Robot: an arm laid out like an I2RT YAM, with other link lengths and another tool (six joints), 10 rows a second.
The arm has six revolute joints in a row. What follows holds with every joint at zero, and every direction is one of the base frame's. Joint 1 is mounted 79.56 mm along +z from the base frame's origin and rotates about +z. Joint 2 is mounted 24.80 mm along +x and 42.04 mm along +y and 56.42 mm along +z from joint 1 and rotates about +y. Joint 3 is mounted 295.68 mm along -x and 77.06 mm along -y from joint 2 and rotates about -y. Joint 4 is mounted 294.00 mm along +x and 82.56 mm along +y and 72.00 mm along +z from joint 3 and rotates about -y. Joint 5 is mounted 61.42 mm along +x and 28.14 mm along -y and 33.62 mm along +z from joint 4 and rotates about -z. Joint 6 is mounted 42.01 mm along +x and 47.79 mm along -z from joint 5 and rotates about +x. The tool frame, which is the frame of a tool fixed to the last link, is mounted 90.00 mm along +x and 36.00 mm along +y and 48.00 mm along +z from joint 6; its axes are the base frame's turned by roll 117.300, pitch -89.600 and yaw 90.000 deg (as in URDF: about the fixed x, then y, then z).
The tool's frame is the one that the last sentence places.
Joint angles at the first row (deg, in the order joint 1, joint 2, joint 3, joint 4, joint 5, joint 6):
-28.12 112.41 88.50 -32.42 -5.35 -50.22
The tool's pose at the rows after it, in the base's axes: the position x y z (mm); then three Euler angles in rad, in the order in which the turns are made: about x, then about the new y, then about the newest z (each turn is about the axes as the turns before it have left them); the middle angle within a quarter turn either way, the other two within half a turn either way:
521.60 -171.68 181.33 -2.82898 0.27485 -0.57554
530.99 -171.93 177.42 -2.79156 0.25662 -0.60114
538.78 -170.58 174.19 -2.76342 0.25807 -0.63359
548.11 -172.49 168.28 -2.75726 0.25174 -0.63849
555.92 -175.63 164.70 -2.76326 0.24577 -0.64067
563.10 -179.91 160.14 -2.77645 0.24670 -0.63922
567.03 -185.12 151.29 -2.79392 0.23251 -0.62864
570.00 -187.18 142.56 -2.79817 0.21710 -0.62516
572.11 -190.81 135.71 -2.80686 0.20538 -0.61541
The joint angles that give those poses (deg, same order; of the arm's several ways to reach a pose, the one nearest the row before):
-28.13 117.73 94.73 -37.91 -6.76 -50.96
-28.12 120.83 98.59 -40.07 -8.70 -51.82
-28.04 122.76 100.52 -40.10 -10.62 -52.59
-27.80 125.23 103.27 -40.73 -10.81 -52.67
-27.64 127.28 105.98 -41.51 -10.44 -52.95
-27.55 129.01 107.99 -41.45 -9.78 -53.08
-27.58 130.79 109.63 -41.84 -8.60 -53.43
-27.52 132.37 110.90 -42.27 -8.10 -53.75
-27.58 133.67 112.07 -42.70 -7.36 -53.85

